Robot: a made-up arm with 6 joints.
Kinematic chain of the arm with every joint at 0, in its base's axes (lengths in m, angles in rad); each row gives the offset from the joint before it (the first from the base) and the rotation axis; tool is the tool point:
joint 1: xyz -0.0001 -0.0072 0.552 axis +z
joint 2: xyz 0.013 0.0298 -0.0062 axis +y
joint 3: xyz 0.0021 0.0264 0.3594 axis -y
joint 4: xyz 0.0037 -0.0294 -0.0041 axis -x
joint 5: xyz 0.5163 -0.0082 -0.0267 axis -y
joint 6: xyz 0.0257 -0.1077 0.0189 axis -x
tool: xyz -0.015 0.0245 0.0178
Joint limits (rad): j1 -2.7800..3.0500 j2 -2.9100..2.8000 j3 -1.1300..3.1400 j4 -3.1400..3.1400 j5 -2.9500..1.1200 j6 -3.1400..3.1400
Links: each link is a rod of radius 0.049 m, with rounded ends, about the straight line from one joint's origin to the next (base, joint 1, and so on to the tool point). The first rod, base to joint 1, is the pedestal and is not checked.
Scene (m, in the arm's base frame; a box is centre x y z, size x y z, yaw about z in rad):
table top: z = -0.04
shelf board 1: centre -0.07 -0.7 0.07 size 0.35 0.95 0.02 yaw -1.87
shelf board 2: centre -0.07 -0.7 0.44 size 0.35 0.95 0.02 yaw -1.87
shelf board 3: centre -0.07 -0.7 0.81 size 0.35 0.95 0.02 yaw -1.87
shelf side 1: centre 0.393 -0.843 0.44 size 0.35 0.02 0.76 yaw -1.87
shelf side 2: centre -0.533 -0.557 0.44 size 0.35 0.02 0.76 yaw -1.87
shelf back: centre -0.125 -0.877 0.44 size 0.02 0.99 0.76 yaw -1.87
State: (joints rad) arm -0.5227 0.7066 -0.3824 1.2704 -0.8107 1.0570
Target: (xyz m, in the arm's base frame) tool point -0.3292 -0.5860 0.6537
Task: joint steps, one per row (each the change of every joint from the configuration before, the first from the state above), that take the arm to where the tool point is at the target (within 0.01 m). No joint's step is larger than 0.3 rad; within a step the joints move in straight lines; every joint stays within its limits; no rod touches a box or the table.
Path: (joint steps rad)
1: -0.2317 -0.1209 0.0749 -0.0628 0.0459 0.0465
2: -0.2317 -0.1209 0.0749 -0.0629 0.0458 0.0466
3: -0.2317 -0.1209 0.0749 -0.0628 0.0459 0.0465
4: -0.2709 0.0386 0.0288 0.0234 -0.0523 -0.0294
5: -0.2710 0.0386 0.0287 0.0234 -0.0524 -0.0293
6: -0.2710 0.0386 0.0288 0.0234 -0.0523 -0.0294

